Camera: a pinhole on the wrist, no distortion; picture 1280 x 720 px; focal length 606.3 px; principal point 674.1 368.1 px. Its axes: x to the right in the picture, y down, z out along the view. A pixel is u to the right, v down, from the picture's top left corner.
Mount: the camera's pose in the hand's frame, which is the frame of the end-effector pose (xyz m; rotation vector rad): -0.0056 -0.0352 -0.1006 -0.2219 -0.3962 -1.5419
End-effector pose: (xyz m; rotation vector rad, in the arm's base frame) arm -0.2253 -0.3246 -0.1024 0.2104 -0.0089 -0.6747
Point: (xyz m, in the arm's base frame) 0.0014 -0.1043 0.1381
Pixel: 288 476
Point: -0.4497 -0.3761 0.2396
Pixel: 1042 207
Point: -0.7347 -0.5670 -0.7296
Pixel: behind the camera
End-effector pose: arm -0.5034 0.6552 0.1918 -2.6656 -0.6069 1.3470
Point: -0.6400 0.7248 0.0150
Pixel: 996 656
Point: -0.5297 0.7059 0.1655
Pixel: 1005 608
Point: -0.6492 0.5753 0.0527
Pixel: 723 439
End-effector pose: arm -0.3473 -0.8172 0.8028 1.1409 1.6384 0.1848
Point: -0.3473 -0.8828 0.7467
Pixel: 1107 414
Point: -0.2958 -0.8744 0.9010
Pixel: 531 57
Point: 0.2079 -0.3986 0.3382
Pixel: outside the picture
